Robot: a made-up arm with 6 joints.
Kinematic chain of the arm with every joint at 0, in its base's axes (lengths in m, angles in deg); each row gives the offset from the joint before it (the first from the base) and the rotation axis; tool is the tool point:
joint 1: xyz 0 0 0.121 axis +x
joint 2: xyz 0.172 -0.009 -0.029 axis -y
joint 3: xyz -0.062 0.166 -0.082 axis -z
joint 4: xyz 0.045 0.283 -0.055 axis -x
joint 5: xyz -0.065 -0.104 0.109 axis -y
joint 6: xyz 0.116 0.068 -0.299 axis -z
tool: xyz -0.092 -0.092 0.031
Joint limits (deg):
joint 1: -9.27..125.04
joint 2: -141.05..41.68
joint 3: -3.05..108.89
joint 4: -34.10..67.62
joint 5: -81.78..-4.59
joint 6: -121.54..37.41
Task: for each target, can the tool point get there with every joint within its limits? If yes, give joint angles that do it. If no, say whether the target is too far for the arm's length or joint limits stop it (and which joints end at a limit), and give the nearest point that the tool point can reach.
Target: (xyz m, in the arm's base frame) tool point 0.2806 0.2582 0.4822
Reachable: yes | joints 84.09 25.98 83.11 8.41 -66.50 -46.53
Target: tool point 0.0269 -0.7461 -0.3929
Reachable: no: joint limits stop it (at a limit: joint 1, joint 3, joint 4, joint 5, joint 6) | nearest point 0.0849 -0.1993 -0.2399 | short by 0.571 m
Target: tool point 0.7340 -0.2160 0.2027
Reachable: no: joint limits stop it (at a limit: joint 1, joint 2, joint 4, joint 5, joint 6) | nearest point 0.6256 -0.0577 0.2993 | short by 0.215 m
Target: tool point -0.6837 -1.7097 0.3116
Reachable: no: too far | nearest point -0.0716 -0.5601 0.3160 | short by 1.302 m
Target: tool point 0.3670 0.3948 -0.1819
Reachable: yes | joints 21.94 0.25 72.83 -25.96 -37.61 -91.88
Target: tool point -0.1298 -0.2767 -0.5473
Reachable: no: joint limits stop it (at a limit: joint 1, joint 3, joint 4, joint 6) | nearest point -0.0136 -0.0981 -0.3130 | short by 0.317 m
